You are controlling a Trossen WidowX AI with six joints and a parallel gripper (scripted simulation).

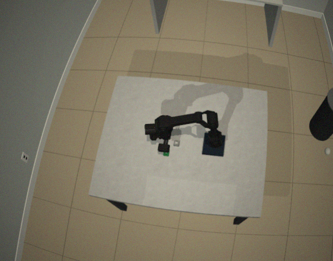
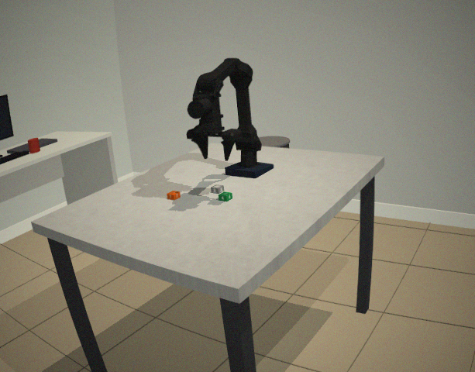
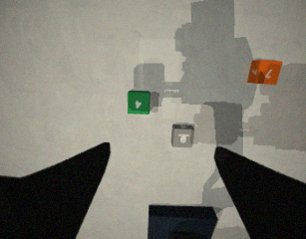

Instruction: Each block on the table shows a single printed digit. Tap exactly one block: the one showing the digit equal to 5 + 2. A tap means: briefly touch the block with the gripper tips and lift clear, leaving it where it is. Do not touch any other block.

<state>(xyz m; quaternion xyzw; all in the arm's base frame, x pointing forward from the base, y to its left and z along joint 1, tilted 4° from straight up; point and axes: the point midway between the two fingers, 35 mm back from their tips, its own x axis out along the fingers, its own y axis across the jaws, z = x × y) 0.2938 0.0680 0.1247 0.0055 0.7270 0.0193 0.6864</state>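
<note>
Right now my gripper tip is 15 cm to the left of the orange block, 12 cm above it and 7 cm short of it. Round my gripper tip: grey block (12 cm below, 4 cm to the right, 4 cm behind); then green block (12 cm below, 3 cm to the left, 1 cm ahead).
</note>
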